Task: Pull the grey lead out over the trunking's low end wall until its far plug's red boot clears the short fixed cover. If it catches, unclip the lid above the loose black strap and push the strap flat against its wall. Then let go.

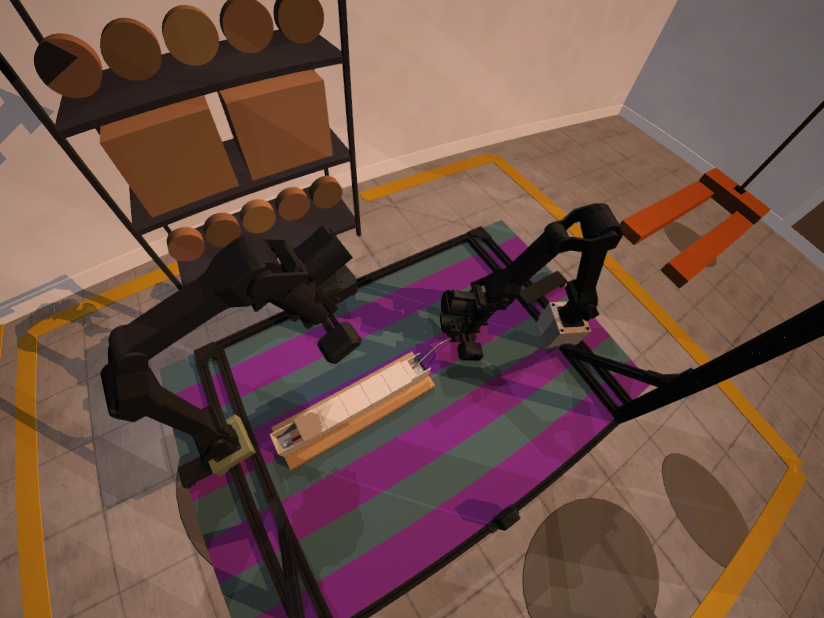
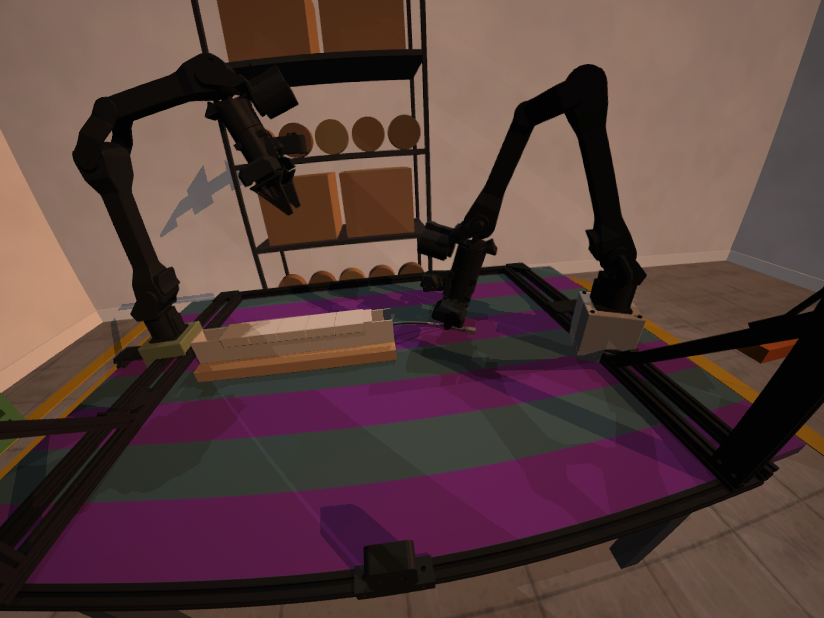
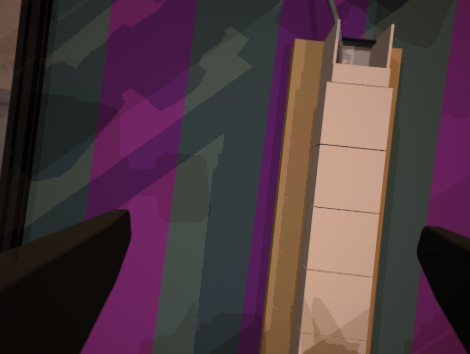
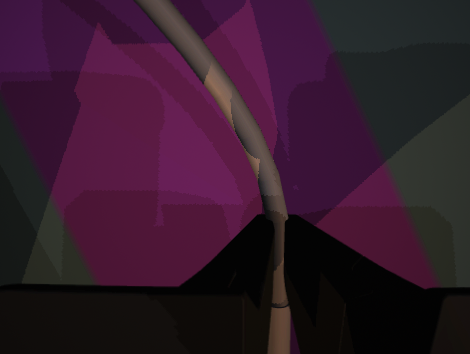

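Where they show: left gripper, fingertip midpoint: (image 1: 339,324) (image 2: 295,210) (image 3: 273,231); right gripper, fingertip midpoint: (image 1: 452,340) (image 2: 446,328) (image 4: 275,229); left arm's base, origin of the base link: (image 1: 223,443) (image 2: 169,334); right arm's base, origin of the base link: (image 1: 570,316) (image 2: 610,304).
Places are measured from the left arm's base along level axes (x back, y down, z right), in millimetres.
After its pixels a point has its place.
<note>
The trunking (image 1: 381,381) {x -386, y -26, z 80 mm} (image 2: 293,336) (image 3: 349,175) {x -369, y -26, z 86 mm} lies on a wooden base (image 1: 367,419) {x -314, y 27, z 127 mm} (image 2: 287,362) {x -293, y 27, z 136 mm} (image 3: 291,182) {x -360, y 27, z 43 mm} with its lids closed. The grey lead (image 1: 433,351) {x -552, y 19, z 73 mm} (image 2: 412,323) {x -552, y 21, z 73 mm} (image 3: 334,12) {x -529, y 11, z 74 mm} (image 4: 240,119) {x -600, y 33, z 62 mm} comes out over its low end wall and curves across the mat. My right gripper (image 1: 470,352) (image 2: 446,321) {x -632, y 50, z 68 mm} (image 4: 275,229) {x -632, y 50, z 68 mm} is down at the mat, shut on the grey lead near its free end. A small red piece (image 1: 294,439) {x -144, y 17, z 75 mm} shows in the trunking's open far end. My left gripper (image 1: 339,343) (image 2: 287,202) {x -345, y -229, z 0 mm} is open and empty, high above the trunking. The black strap is hidden.
A shelf rack (image 1: 348,123) (image 2: 423,153) with boxes and discs stands behind the table. A black frame rail (image 1: 422,251) {x -744, y 30, z -230 mm} runs around the striped mat. The right arm's white base (image 1: 563,325) {x -868, y -53, z 236 mm} (image 2: 608,328) {x -876, y -26, z 269 mm} sits at the mat's right edge. Orange planks (image 1: 667,211) and round stools (image 1: 590,558) stand on the floor.
</note>
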